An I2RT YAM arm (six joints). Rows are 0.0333 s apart.
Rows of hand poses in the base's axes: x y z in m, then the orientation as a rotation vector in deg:
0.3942 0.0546 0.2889 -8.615 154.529 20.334
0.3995 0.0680 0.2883 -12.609 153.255 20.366
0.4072 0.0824 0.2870 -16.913 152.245 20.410
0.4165 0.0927 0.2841 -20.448 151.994 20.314
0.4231 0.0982 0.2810 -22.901 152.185 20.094
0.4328 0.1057 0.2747 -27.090 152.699 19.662
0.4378 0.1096 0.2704 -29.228 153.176 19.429
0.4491 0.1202 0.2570 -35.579 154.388 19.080
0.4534 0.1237 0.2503 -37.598 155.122 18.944
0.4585 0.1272 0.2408 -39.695 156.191 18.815
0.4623 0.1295 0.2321 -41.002 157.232 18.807
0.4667 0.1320 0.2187 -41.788 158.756 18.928
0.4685 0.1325 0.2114 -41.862 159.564 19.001
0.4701 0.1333 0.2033 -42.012 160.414 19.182
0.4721 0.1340 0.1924 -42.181 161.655 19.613
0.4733 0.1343 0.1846 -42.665 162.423 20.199
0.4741 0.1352 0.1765 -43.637 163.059 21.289
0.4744 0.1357 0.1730 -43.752 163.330 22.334
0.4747 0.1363 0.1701 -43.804 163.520 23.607
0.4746 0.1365 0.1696 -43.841 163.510 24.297
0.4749 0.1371 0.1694 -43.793 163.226 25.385
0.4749 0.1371 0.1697 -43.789 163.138 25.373
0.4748 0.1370 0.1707 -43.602 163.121 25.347
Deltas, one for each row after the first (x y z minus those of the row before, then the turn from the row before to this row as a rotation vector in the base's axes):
0.0053 0.0134 -0.0006 -0.411 -1.384 2.736
0.0077 0.0144 -0.0013 -0.507 -1.038 3.004
0.0093 0.0103 -0.0029 -0.622 -0.238 2.478
0.0066 0.0055 -0.0031 -0.613 0.198 1.699
0.0097 0.0075 -0.0063 -1.129 0.584 2.882
0.0050 0.0039 -0.0043 -0.636 0.538 1.457
0.0113 0.0106 -0.0134 -1.618 1.621 4.343
0.0043 0.0035 -0.0067 -0.629 0.881 1.342
0.0051 0.0035 -0.0095 -0.731 1.227 1.363
0.0038 0.0023 -0.0087 -0.517 1.145 0.824
0.0044 0.0025 -0.0134 -0.496 1.562 0.440
0.0018 0.0005 -0.0073 -0.207 0.782 0.000
0.0016 0.0008 -0.0081 -0.163 0.861 0.059
0.0020 0.0007 -0.0109 -0.129 1.295 0.069
0.0012 0.0003 -0.0078 0.067 0.945 0.324
0.0008 0.0009 -0.0081 0.353 1.037 0.696
0.0003 0.0005 -0.0035 0.537 0.567 0.137
0.0003 0.0006 -0.0029 0.704 0.555 0.116
-0.0001 0.0002 -0.0005 0.415 0.201 0.074
0.0003 0.0006 -0.0002 0.753 0.062 0.058
0.0000 0.0000 0.0003 0.022 -0.085 0.000
-0.0001 -0.0001 0.0010 0.012 -0.048 -0.127

